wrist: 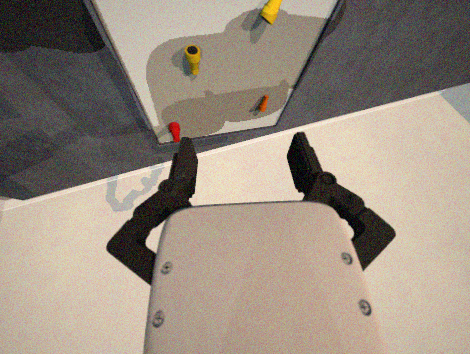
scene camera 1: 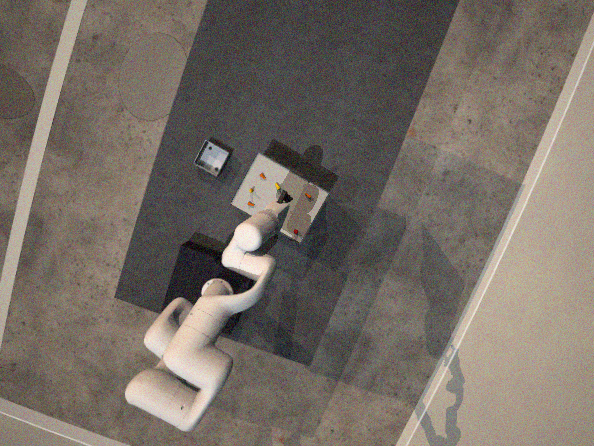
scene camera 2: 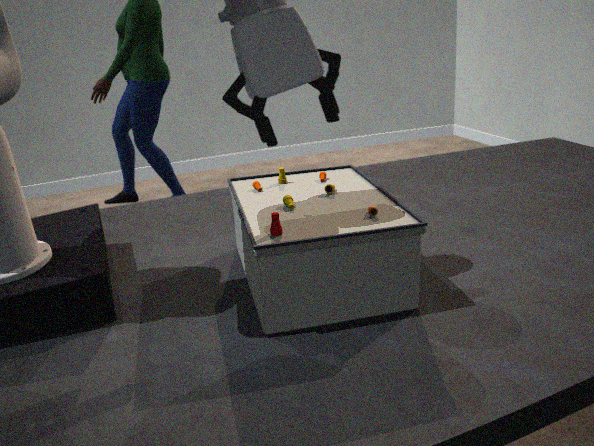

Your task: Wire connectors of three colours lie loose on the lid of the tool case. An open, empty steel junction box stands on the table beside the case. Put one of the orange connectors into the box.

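Seen in the pictures: gripper, fingertip midpoint: [wrist: 242, 146] [scene camera 2: 303, 133]; arm's base, link origin: [scene camera 1: 217, 293] [scene camera 2: 10, 264].
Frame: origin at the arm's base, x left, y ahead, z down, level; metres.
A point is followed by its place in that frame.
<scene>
Three orange connectors lie on the pale lid [scene camera 1: 260, 164] {x 0.021, y 0.533, z -0.052 m} [scene camera 2: 310, 218] {x -0.157, y 0.415, z -0.052 m} [wrist: 135, 25] {x -0.068, y 0.366, z -0.052 m} of the tool case: one orange connector [scene camera 1: 308, 196] {x -0.181, y 0.494, z -0.061 m} [scene camera 2: 373, 211] {x -0.189, y 0.493, z -0.060 m} [wrist: 264, 103] {x -0.176, y 0.495, z -0.060 m} on the red connector's side, a second orange connector [scene camera 1: 262, 176] {x -0.002, y 0.497, z -0.061 m} [scene camera 2: 323, 176] {x -0.005, y 0.498, z -0.060 m} and a third orange connector [scene camera 1: 251, 204] {x -0.002, y 0.389, z -0.060 m} [scene camera 2: 257, 186] {x -0.003, y 0.386, z -0.059 m} on the side towards the box. The steel junction box [scene camera 1: 212, 156] {x 0.223, y 0.491, z 0.068 m} stands open and empty on the table, apart from the case. My gripper [scene camera 1: 285, 196] [scene camera 2: 301, 132] {x -0.116, y 0.426, z -0.159 m} [wrist: 242, 146] {x -0.116, y 0.426, z -0.159 m} is open and empty, high above the lid. In scene camera 1 it covers part of the lid.
A red connector [scene camera 1: 296, 231] {x -0.189, y 0.362, z -0.079 m} [scene camera 2: 276, 225] {x -0.193, y 0.357, z -0.066 m} [wrist: 174, 131] {x -0.183, y 0.358, z -0.068 m} stands near a lid corner. Yellow connectors [scene camera 1: 278, 186] [scene camera 2: 288, 201] {x -0.104, y 0.403, z -0.062 m} [wrist: 193, 59] {x -0.094, y 0.405, z -0.067 m} are spread between the orange ones. A black block [scene camera 1: 187, 265] {x 0.149, y 0.064, z -0.008 m} [scene camera 2: 55, 300] {x -0.103, y 0.069, z 0.021 m} is beside the case. A person [scene camera 2: 142, 55] is in the background.
</scene>
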